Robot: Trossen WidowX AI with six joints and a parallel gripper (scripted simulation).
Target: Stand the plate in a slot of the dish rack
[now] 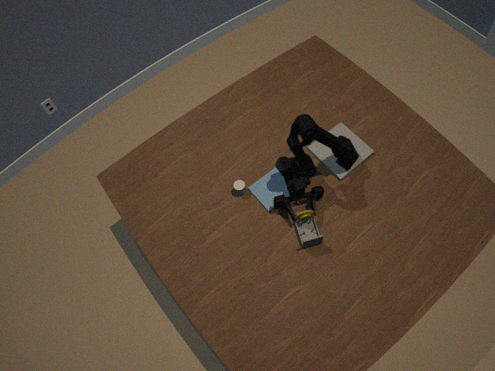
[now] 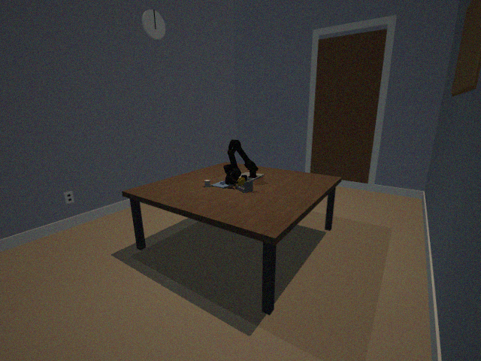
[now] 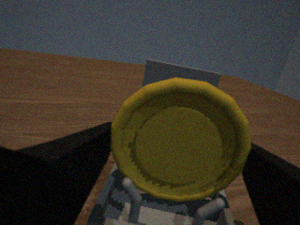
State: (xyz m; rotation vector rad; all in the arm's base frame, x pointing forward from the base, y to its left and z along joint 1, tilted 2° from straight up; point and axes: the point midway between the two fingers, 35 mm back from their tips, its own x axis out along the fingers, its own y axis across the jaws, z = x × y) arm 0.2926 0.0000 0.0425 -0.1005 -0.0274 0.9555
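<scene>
The yellow plate lies 10 mm to the right of my gripper tip. Round my gripper tip: cup 50 mm ahead, 280 mm to the right, 30 mm below; blue spoon 140 mm behind, 180 mm to the right, 50 mm below; grey dish rack 20 mm ahead, 20 mm to the left, 30 mm below.
</scene>
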